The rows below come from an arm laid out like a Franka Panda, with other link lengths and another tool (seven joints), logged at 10 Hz.
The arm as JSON. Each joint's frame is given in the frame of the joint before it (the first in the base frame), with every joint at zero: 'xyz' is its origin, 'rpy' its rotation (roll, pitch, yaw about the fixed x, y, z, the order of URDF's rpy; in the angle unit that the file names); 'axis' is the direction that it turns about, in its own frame. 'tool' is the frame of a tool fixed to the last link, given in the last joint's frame.
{
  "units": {
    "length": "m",
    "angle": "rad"
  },
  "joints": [
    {
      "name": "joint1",
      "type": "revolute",
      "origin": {
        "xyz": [
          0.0,
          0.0,
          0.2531
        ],
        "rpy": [
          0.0,
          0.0,
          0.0
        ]
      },
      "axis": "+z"
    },
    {
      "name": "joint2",
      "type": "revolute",
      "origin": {
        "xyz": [
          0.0,
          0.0,
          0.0
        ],
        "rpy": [
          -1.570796,
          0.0,
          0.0
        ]
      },
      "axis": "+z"
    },
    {
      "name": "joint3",
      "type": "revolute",
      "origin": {
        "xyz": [
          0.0,
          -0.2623,
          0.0
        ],
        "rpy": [
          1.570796,
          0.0,
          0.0
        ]
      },
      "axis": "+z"
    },
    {
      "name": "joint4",
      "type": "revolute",
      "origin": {
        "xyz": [
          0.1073,
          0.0,
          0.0
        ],
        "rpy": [
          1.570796,
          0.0,
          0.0
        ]
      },
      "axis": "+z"
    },
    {
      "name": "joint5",
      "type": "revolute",
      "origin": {
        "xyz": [
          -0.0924,
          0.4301,
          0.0
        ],
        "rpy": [
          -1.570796,
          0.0,
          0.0
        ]
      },
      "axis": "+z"
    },
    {
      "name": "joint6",
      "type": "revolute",
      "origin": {
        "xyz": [
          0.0,
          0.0,
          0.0
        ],
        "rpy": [
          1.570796,
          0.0,
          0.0
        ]
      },
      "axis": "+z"
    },
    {
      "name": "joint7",
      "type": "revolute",
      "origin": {
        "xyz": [
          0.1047,
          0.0,
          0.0
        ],
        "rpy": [
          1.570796,
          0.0,
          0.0
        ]
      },
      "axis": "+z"
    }
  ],
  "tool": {
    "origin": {
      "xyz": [
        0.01,
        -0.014,
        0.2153
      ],
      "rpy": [
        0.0,
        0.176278,
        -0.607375
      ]
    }
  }
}
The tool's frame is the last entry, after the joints.
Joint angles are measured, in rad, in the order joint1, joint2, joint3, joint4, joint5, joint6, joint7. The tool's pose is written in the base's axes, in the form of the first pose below.
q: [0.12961, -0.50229, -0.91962, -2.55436, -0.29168, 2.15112, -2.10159]
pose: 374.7 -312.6 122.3 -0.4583 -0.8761 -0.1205 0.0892
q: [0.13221, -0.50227, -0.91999, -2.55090, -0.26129, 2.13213, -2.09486]
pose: 374.9 -307.3 123.0 -0.4657 -0.8694 -0.1339 0.0969
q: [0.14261, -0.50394, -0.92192, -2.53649, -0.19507, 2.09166, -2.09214]
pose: 378.3 -296.7 128.5 -0.4745 -0.8580 -0.1632 0.1094
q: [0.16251, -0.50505, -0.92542, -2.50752, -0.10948, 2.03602, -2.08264]
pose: 386.4 -283.6 140.7 -0.4842 -0.8425 -0.2009 0.1237
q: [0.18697, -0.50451, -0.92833, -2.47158, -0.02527, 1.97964, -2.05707]
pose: 397.6 -270.1 157.1 -0.4956 -0.8240 -0.2376 0.1374
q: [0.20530, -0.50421, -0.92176, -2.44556, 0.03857, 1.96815, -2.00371]
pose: 413.6 -260.5 173.2 -0.5161 -0.8036 -0.2632 0.1362
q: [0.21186, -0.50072, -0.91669, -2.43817, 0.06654, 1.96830, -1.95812]
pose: 420.8 -255.3 178.3 -0.5339 -0.7882 -0.2730 0.1383
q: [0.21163, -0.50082, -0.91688, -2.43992, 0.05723, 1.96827, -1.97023]
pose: 419.4 -255.9 176.8 -0.5282 -0.7935 -0.2689 0.1380
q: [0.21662, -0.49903, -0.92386, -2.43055, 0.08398, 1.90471, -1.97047]
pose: 412.8 -246.4 178.6 -0.5241 -0.7863 -0.2820 0.1660
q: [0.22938, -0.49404, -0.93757, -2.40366, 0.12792, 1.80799, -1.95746]
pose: 406.2 -234.6 187.6 -0.5213 -0.7713 -0.3026 0.2045
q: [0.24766, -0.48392, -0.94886, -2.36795, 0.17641, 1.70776, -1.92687]
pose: 402.9 -221.5 201.5 -0.5206 -0.7525 -0.3211 0.2442
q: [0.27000, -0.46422, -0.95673, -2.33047, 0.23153, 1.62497, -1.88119]
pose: 405.0 -208.0 215.9 -0.5249 -0.7305 -0.3357 0.2796
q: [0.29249, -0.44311, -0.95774, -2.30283, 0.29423, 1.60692, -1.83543]
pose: 419.0 -197.5 227.9 -0.5357 -0.7109 -0.3514 0.2902
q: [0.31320, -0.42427, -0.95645, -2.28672, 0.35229, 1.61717, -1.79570]
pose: 435.2 -187.8 235.4 -0.5474 -0.6937 -0.3659 0.2921
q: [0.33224, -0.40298, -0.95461, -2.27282, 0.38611, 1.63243, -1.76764]
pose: 448.4 -181.3 238.0 -0.5572 -0.6841 -0.3696 0.2915
